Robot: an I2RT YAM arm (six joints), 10 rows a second.
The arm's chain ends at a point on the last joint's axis. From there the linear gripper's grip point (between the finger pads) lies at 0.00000 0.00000 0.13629 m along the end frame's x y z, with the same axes.
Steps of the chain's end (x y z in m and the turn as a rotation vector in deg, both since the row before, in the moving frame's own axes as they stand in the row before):
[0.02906, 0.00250, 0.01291, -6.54, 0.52, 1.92]
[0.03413, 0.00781, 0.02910, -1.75, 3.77, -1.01]
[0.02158, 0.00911, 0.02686, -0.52, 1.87, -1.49]
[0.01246, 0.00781, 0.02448, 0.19, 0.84, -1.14]
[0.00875, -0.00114, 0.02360, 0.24, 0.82, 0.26]
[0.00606, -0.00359, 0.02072, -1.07, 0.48, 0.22]
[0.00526, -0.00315, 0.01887, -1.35, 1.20, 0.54]
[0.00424, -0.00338, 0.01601, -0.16, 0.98, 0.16]
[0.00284, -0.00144, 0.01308, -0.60, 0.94, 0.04]
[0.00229, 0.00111, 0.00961, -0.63, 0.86, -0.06]
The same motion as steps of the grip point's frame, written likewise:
[0.03003, 0.01804, 0.01202, -6.54, 0.52, 1.92]
[0.04313, 0.01189, 0.02874, -1.75, 3.77, -1.01]
[0.02604, 0.01029, 0.02678, -0.52, 1.87, -1.49]
[0.01445, 0.00734, 0.02446, 0.19, 0.84, -1.14]
[0.01070, -0.00171, 0.02358, 0.24, 0.82, 0.26]
[0.00720, -0.00104, 0.02069, -1.07, 0.48, 0.22]
[0.00810, 0.00007, 0.01880, -1.35, 1.20, 0.54]
[0.00657, -0.00300, 0.01599, -0.16, 0.98, 0.16]
[0.00508, -0.00001, 0.01305, -0.60, 0.94, 0.04]
[0.00434, 0.00261, 0.00959, -0.63, 0.86, -0.06]

